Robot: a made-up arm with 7 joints.
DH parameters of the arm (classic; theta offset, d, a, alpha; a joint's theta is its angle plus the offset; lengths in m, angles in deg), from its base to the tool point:
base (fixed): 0 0 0 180
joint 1: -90 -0.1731 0.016 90
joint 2: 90 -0.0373 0.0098 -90
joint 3: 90 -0.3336 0.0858 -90
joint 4: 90 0.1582 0.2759 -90
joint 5: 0 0.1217 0.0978 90
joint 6: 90 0.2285 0.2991 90
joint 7: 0 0.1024 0.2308 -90
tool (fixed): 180 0.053 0 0
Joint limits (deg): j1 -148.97..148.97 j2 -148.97..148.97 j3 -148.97..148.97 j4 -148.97..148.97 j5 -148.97..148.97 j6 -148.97..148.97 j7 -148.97..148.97
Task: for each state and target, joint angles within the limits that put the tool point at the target. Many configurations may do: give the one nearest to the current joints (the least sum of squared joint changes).
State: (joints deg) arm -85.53 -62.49 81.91 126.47 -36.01 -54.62 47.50
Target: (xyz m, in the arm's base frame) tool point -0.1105 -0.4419 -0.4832
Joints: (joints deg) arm -94.31 -38.69 108.46 122.23 -7.97 -57.43 33.55
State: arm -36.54 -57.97 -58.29 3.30 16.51 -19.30 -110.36
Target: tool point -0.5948 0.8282 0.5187
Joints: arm -42.90 -20.93 -61.60 -24.74 12.67 -37.34 -95.56
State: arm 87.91 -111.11 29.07 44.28 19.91 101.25 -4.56
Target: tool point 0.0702 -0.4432 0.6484
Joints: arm 50.07 -78.40 -13.26 44.68 3.97 134.51 -11.33
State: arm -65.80 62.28 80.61 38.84 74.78 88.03 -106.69
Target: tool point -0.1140 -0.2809 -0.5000
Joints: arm -66.80 61.73 101.30 16.10 103.83 84.36 -88.94
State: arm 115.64 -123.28 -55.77 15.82 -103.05 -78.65 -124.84
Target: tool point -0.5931 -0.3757 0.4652
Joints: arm 101.11 -126.04 -62.44 12.20 -97.64 -79.71 -115.08
